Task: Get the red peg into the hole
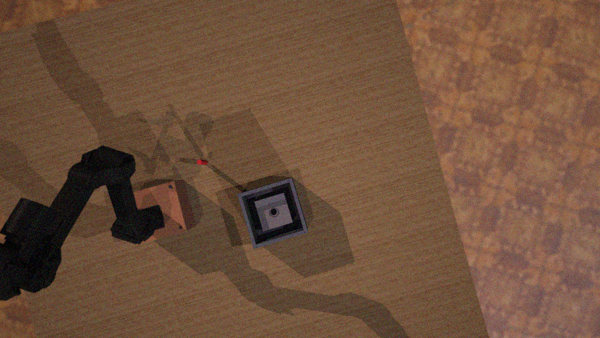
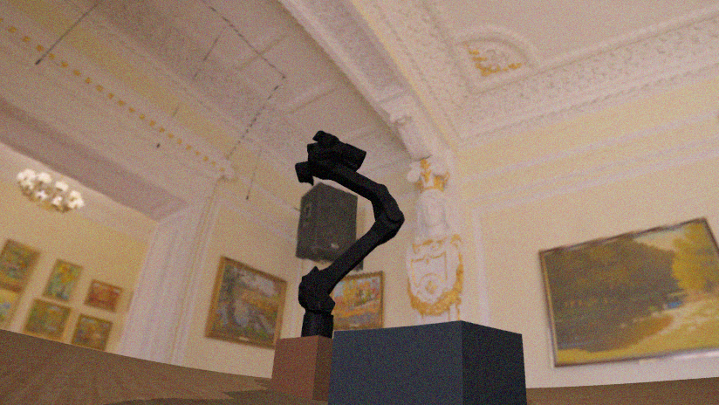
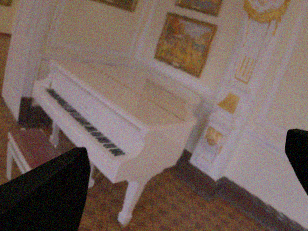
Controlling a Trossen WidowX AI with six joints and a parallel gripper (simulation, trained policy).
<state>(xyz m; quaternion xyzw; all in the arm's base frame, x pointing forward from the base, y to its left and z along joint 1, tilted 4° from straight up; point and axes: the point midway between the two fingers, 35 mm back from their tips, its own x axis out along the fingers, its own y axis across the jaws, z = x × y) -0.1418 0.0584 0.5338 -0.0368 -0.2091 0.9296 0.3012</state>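
Now: the red peg 580 mm below my gripper tip, 360 mm ahead of it and 10 mm to the left of it. The rest, counted from my gripper tip: dark blue box (600 mm below, 520 mm ahead, 190 mm to the right); then grey plate (580 mm below, 520 mm ahead, 190 mm to the right).
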